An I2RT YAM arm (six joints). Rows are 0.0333 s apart.
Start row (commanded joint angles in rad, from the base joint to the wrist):
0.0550 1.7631 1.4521 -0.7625 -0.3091 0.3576
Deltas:
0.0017 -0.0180 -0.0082 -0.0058 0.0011 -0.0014
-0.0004 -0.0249 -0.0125 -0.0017 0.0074 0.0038
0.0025 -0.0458 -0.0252 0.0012 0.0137 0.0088
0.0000 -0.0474 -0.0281 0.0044 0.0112 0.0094
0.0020 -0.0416 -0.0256 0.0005 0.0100 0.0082
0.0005 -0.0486 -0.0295 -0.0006 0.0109 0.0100
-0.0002 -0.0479 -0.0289 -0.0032 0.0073 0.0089
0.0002 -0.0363 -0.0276 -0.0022 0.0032 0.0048
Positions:
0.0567 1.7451 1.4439 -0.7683 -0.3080 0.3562
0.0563 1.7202 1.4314 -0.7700 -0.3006 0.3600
0.0588 1.6744 1.4062 -0.7688 -0.2869 0.3688
0.0588 1.6270 1.3781 -0.7644 -0.2757 0.3782
0.0608 1.5854 1.3525 -0.7639 -0.2657 0.3864
0.0613 1.5368 1.3230 -0.7645 -0.2548 0.3964
0.0611 1.4889 1.2941 -0.7677 -0.2475 0.4053
0.0613 1.4526 1.2665 -0.7699 -0.2443 0.4101

